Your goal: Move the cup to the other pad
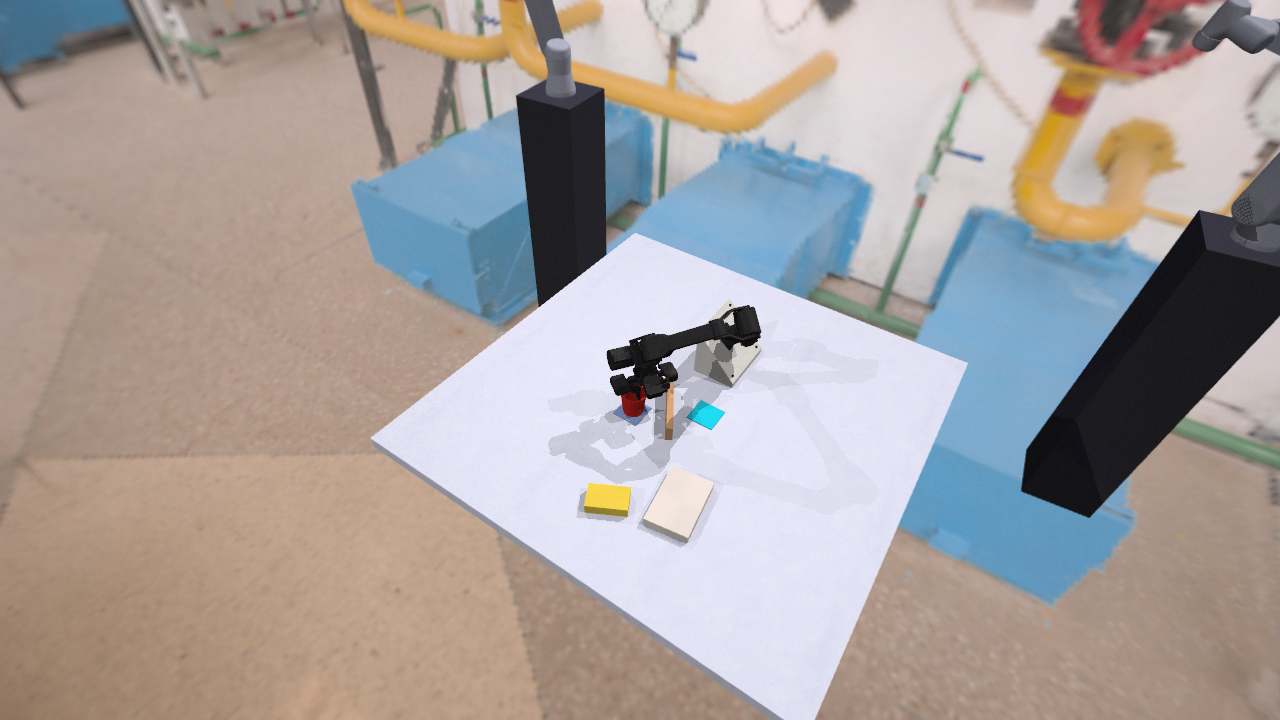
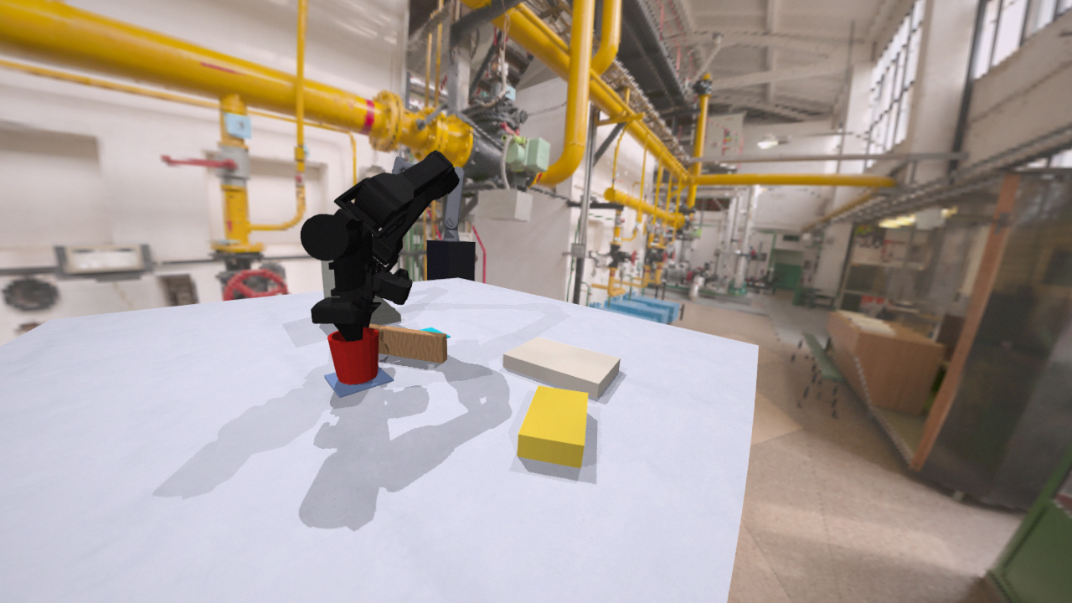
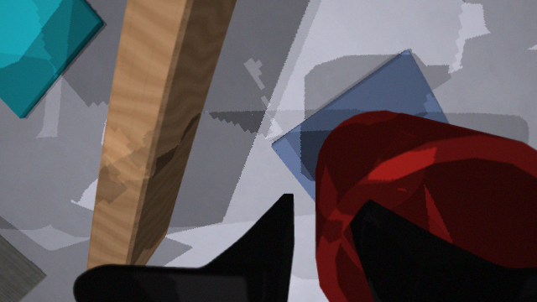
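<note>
Right now my gripper tip is 40 mm short of the blue marble, 20 mm to the left of it and 20 mm above it. Also, from my gripper tip: wooden bar 20 mm behind, 80 mm to the left, 20 mm below; then teal pad 70 mm behind, 180 mm to the left, 50 mm below; then red cup 30 mm ahead, 20 mm to the right.
</note>
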